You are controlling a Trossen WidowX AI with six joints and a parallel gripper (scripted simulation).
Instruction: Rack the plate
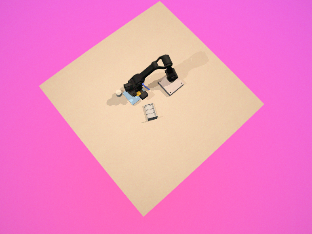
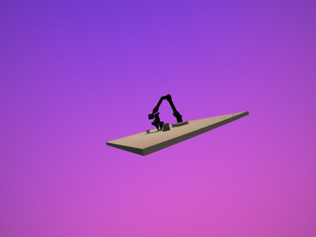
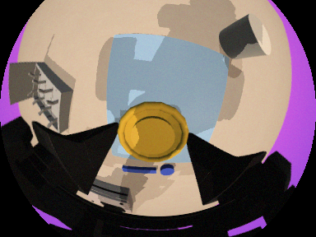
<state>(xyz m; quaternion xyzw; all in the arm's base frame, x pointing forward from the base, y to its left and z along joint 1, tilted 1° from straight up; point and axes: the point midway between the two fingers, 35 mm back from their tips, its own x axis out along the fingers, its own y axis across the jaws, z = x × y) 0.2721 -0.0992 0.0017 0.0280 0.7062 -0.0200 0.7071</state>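
Now: the light blue mat 20 mm ahead of my gripper tip and 10 mm to the right of it. Also, from my gripper tip: yellow plate (10 mm above); then white cup (120 mm ahead, 90 mm to the right, 20 mm above); then blue spoon (80 mm behind).
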